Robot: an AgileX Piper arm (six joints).
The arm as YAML. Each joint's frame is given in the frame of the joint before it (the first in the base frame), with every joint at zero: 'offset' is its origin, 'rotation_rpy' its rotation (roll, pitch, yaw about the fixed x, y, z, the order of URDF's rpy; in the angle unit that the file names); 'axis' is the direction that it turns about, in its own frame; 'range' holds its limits. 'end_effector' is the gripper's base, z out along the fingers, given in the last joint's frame.
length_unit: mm
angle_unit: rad
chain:
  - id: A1
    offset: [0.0, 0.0, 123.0]
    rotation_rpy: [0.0, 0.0, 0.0]
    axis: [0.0, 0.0, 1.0]
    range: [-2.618, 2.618]
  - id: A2
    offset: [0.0, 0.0, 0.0]
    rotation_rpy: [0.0, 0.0, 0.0]
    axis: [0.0, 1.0, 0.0]
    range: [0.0, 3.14]
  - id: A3
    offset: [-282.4, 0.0, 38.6]
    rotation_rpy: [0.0, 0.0, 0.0]
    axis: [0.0, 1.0, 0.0]
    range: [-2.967, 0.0]
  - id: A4
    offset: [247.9, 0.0, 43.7]
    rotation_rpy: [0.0, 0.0, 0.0]
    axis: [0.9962, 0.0, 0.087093]
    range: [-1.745, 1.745]
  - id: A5
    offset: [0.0, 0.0, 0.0]
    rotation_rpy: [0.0, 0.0, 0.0]
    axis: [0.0, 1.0, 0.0]
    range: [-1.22, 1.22]
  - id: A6
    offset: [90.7, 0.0, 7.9]
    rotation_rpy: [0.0, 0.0, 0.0]
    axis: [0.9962, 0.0, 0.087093]
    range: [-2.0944, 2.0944]
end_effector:
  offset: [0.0, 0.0, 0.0]
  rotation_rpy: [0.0, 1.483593, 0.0]
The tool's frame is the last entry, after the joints.
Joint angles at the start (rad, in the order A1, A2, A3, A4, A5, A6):
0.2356 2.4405 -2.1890 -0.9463 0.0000 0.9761
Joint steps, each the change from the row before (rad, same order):
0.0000 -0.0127 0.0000 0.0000 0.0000 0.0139
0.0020 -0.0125 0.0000 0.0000 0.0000 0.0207
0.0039 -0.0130 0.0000 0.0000 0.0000 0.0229
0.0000 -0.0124 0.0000 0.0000 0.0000 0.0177
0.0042 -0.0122 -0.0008 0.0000 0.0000 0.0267
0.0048 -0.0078 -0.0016 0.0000 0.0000 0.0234
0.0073 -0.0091 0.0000 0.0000 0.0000 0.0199
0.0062 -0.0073 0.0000 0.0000 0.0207 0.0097
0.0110 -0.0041 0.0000 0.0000 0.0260 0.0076
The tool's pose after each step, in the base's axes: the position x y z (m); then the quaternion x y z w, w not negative. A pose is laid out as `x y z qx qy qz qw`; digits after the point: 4 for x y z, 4 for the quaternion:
0.5639 0.1353 0.2488 -0.0727 0.7551 0.0907 0.6452
0.5621 0.1361 0.2560 -0.0653 0.7517 0.0987 0.6488
0.5598 0.1379 0.2635 -0.0578 0.7480 0.1082 0.6522
0.5581 0.1374 0.2707 -0.0509 0.7444 0.1148 0.6558
0.5557 0.1393 0.2779 -0.0423 0.7406 0.1258 0.6587
0.5539 0.1417 0.2829 -0.0352 0.7378 0.1358 0.6603
0.5514 0.1454 0.2881 -0.0304 0.7349 0.1455 0.6617
0.5496 0.1470 0.2912 -0.0235 0.7368 0.1443 0.6601
0.5476 0.1509 0.2922 -0.0177 0.7407 0.1420 0.6564

